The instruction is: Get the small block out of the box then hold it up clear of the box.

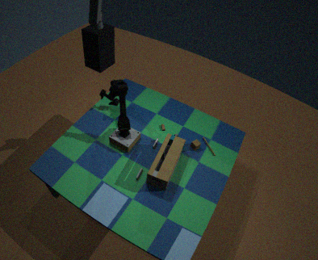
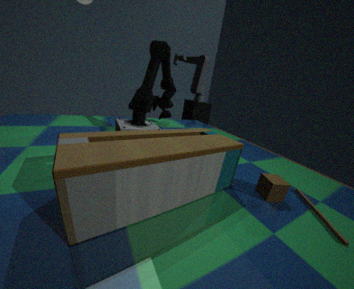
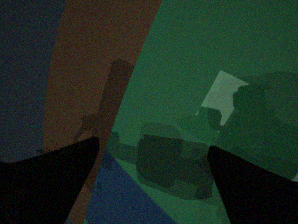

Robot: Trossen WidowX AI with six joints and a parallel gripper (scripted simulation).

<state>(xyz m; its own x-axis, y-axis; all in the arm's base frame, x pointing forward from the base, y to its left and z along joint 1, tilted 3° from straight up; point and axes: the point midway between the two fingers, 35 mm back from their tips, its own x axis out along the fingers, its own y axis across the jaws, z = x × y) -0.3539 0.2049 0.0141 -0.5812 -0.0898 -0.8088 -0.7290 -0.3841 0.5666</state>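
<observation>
My gripper tip is now 740 mm short of the dark object, 220 mm to the left of it and 40 mm below it. Also, from my gripper tip: brown block 870 mm ahead, 70 mm to the left, 20 mm below; box 730 mm ahead, 230 mm to the right, 20 mm above.
</observation>
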